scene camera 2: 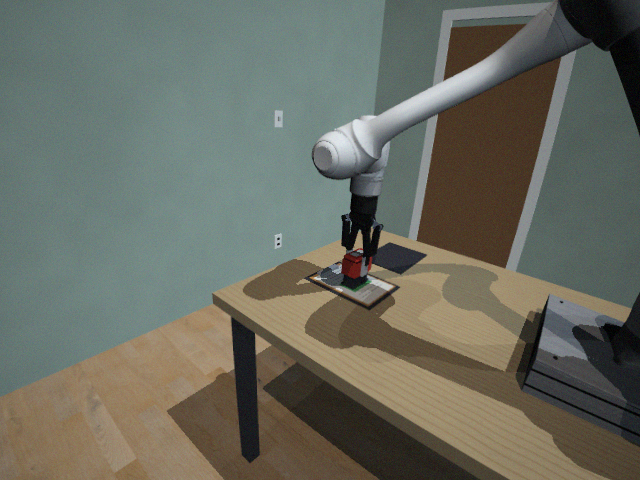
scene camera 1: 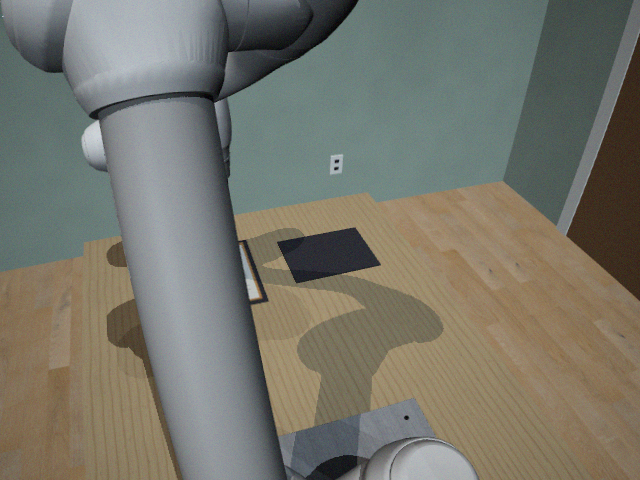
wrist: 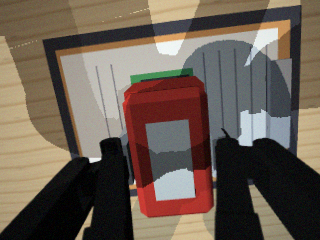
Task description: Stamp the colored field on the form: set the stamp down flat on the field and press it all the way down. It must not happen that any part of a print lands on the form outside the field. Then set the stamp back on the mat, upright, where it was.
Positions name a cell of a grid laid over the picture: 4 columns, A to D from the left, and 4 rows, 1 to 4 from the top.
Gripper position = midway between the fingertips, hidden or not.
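Observation:
My gripper (scene camera 2: C3) is in the scene, and the wrist view shows my gripper (wrist: C3) as well. There is a form on clipboard (scene camera 1: B3), and in the wrist view I can also see the form on clipboard (wrist: D2). A dark mat (scene camera 1: B3) is here too, with scene camera 2 showing me the dark mat (scene camera 2: C3).

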